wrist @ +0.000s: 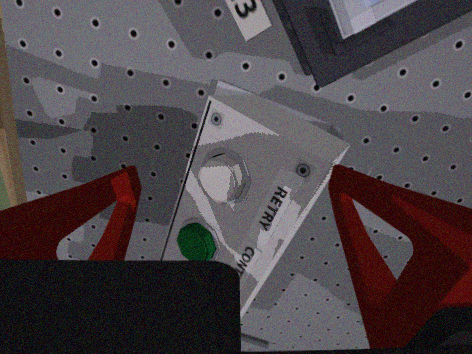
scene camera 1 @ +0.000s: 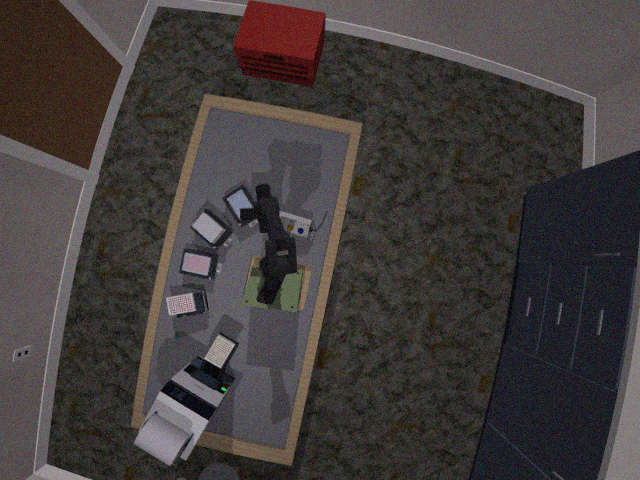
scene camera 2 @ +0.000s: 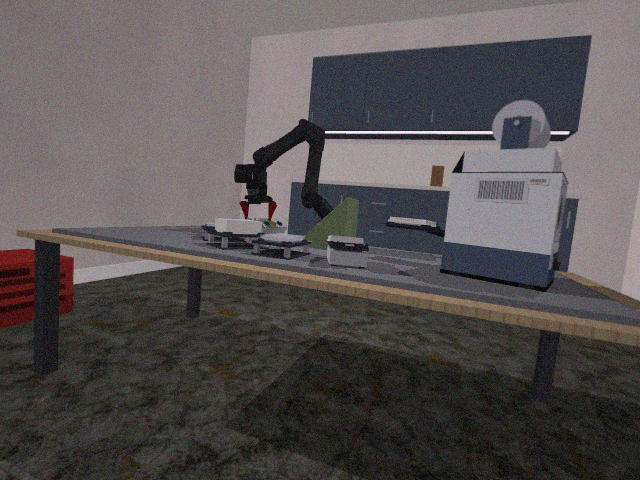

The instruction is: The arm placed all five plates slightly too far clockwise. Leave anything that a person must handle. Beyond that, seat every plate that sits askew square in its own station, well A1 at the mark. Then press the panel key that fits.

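Observation:
My gripper is open and empty above the key panel. In the wrist view, the white key lies between the fingertips, near "RETRY"; the green key is near a partly hidden "CONT" label. A yellow key and blue key show from above. The blue plate sits in a black station, roughly parallel to it. White, pink, red-dotted and cream plates form an arc. Their exact seating and A1 corners are too small to tell.
A white-and-blue machine stands at the table's end, with the cream plate on its tray. A green triangular stand is by the arm's base. A label ending in 3 lies near the blue plate's station.

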